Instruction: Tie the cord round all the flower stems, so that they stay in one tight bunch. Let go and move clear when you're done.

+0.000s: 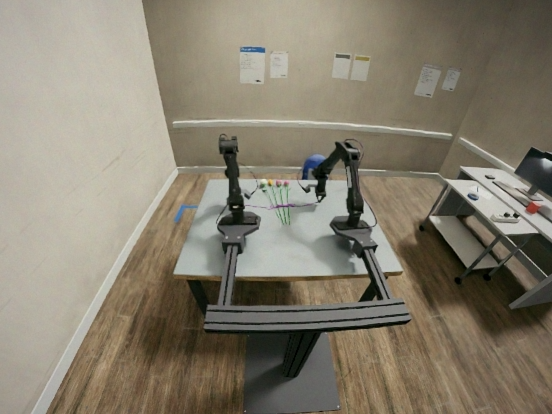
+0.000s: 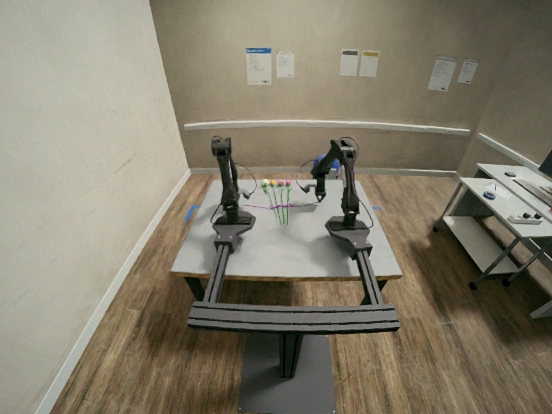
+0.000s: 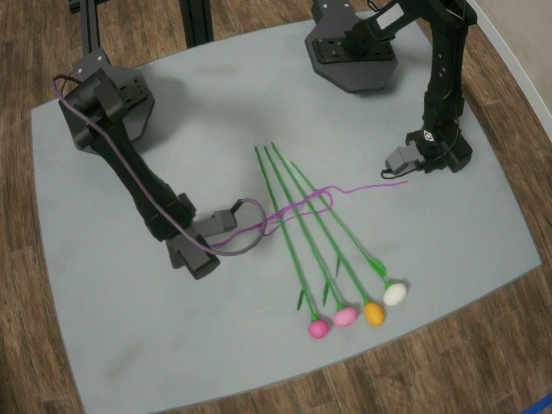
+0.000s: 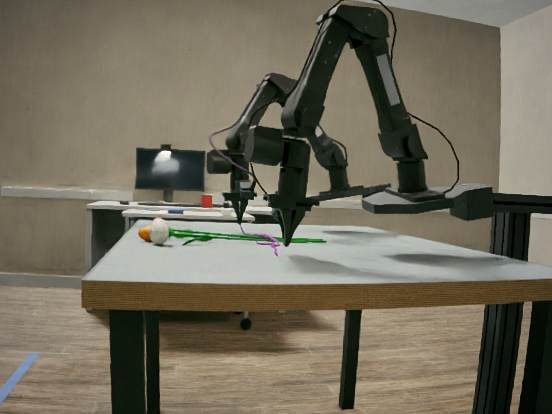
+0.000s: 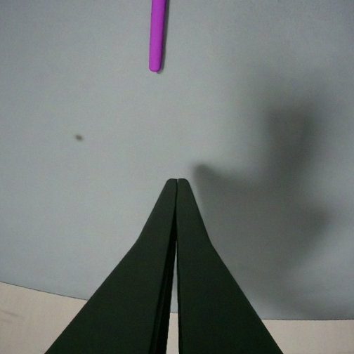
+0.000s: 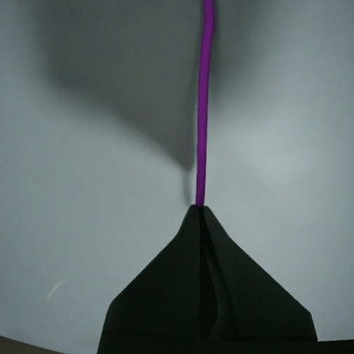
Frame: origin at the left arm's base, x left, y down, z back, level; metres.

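Seen in the pictures: left gripper, between the fingertips: [image 3: 419, 170] [image 4: 285, 246]; right gripper, between the fingertips: [image 1: 319, 202] [image 2: 319, 202] [image 4: 239, 224]; left arm's base, origin of its link: [image 1: 239, 221] [image 2: 233, 221] [image 3: 353, 49] [image 4: 413, 194]; right arm's base, origin of its link: [image 1: 351, 225] [image 2: 347, 226] [image 4: 340, 191].
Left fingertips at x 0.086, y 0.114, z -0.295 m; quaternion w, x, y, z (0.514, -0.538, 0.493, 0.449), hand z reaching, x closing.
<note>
Pixels of each thing's top centre, then the offset from my left fingertips to it. "spot": a spot on its surface instead. Level surfaces: height alone.
- dark pink flower, centre of its top: [image 3: 311, 310] dz -0.255, dx -0.334, dy -0.018 m
- light pink flower, centre of its top: [image 3: 336, 296] [image 4: 177, 218] dz -0.240, dx -0.279, dy -0.030 m
- orange flower, a spot on its surface: [image 3: 374, 314] spot: dz -0.299, dx -0.208, dy -0.013 m
- white flower, centre of its top: [image 3: 387, 276] [image 4: 177, 219] dz -0.228, dx -0.166, dy -0.033 m
- purple cord, a spot on its surface: [image 3: 370, 186] spot: dz -0.007, dx -0.128, dy +0.020 m
- grey table, height of its surface: dy +0.023 m
A dark pink flower [image 3: 318, 329], a light pink flower [image 3: 345, 316], an orange flower [image 3: 374, 314] and a white flower [image 3: 395, 294] lie with their green stems fanned apart. The purple cord [image 3: 370, 186] [image 4: 276, 244] [image 5: 156, 40] [image 6: 202, 110] crosses the stems in loose, partly twisted strands; how it passes over and under them is unclear. My left gripper [image 5: 177, 189] [image 4: 286, 245] is shut and empty above the table; the cord's free end lies a little ahead of its tips. My right gripper [image 6: 197, 214] [image 4: 240, 222] is shut on the cord's other end, slightly raised.
The flowers lie on the grey table [image 1: 300, 255] [image 3: 210, 350] between the two arms. A side desk [image 1: 460, 197] with a monitor [image 1: 535, 165] [image 4: 170, 169] stands apart from the table. A blue object [image 1: 315, 161] shows behind the table.
</note>
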